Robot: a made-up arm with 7 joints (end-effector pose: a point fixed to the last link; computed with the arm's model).
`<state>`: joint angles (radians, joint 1 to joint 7).
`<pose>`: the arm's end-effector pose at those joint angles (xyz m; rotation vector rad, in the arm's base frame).
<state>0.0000 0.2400 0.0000 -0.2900 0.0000 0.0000 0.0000</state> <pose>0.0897 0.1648 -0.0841 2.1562 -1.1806 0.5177</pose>
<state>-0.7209 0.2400 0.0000 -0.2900 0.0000 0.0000 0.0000</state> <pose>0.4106 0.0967 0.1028 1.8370 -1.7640 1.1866</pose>
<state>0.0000 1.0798 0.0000 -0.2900 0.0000 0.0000 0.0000</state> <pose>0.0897 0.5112 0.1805 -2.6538 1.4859 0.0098</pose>
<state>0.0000 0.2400 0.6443 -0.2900 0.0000 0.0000 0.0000</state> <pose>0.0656 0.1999 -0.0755 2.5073 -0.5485 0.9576</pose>
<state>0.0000 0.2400 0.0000 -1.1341 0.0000 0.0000 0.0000</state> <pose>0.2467 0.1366 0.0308 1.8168 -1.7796 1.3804</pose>
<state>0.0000 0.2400 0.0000 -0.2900 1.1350 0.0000 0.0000</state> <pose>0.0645 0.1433 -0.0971 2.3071 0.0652 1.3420</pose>
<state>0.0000 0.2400 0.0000 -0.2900 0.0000 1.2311 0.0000</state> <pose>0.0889 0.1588 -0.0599 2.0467 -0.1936 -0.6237</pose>
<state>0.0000 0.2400 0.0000 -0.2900 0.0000 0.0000 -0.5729</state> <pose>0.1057 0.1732 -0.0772 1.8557 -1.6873 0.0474</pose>
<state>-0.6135 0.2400 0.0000 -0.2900 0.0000 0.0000 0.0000</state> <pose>0.3732 0.1116 0.0618 1.9022 -1.6823 1.0869</pose>
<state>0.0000 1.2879 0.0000 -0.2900 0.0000 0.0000 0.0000</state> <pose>0.0897 0.5538 0.2830 -2.4886 1.4009 0.1556</pose>
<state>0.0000 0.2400 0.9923 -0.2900 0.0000 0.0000 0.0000</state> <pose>0.0445 0.2107 -0.0729 2.6198 -0.1470 1.1843</pose>
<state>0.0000 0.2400 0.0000 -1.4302 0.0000 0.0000 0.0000</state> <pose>0.2713 0.1208 0.0953 1.6035 -1.9569 1.6830</pose>
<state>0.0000 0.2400 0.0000 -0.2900 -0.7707 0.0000 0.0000</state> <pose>0.1130 0.1580 -0.0787 1.7203 -1.8373 -0.1181</pose>
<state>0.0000 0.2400 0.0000 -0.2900 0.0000 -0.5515 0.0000</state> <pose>0.0991 0.1664 -0.0910 1.9776 -1.5849 1.0789</pose>
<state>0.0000 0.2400 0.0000 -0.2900 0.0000 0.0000 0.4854</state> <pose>0.0820 0.1513 -0.0898 2.2968 -0.6800 0.8941</pose>
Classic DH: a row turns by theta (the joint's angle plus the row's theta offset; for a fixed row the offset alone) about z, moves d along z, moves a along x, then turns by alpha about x. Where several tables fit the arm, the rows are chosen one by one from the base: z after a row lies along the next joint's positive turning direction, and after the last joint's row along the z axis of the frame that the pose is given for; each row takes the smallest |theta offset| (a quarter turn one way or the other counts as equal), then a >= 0, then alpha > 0; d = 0 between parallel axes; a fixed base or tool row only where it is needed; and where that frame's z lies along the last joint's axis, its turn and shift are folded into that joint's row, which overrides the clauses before.
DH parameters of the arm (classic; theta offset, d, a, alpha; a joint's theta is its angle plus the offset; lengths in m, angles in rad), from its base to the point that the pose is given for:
base (fixed): 0 0.4147 -0.0137 -1.2217
joint 1: -1.5708 0.0464 0.0059 -1.5708
joint 2: 1.2217 0.0371 0.0221 1.5708
joint 3: 1.5708 -0.3006 0.013 -1.5708
joint 4: 0 -0.0145 -0.0102 1.5708
joint 5: 0 -0.2319 0.0146 -1.5708
joint 6: 0 0.0092 0.0048 1.5708
joint 7: -0.1375 -0.0202 -0.028 2.1392
tool (fixed): 0.7016 -0.0234 0 0

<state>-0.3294 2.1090 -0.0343 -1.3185 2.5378 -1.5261 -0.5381</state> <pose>0.2315 0.3990 0.6689 0.0062 0.4587 -1.7137</pose>
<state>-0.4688 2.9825 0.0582 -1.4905 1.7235 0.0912 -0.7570</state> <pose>0.0920 0.0814 0.8922 -0.6799 1.8102 0.0588</pose>
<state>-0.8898 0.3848 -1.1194 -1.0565 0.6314 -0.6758 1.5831</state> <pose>0.3878 -0.1087 0.1880 0.1939 -0.5324 1.3820</pose>
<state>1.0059 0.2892 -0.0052 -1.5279 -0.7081 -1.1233 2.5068</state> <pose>-0.1248 0.0921 0.0274 0.8128 0.3628 1.5865</pose>
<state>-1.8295 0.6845 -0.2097 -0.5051 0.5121 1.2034 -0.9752</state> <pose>0.4260 0.0964 0.7418 -1.6149 2.6235 -0.5381</pose>
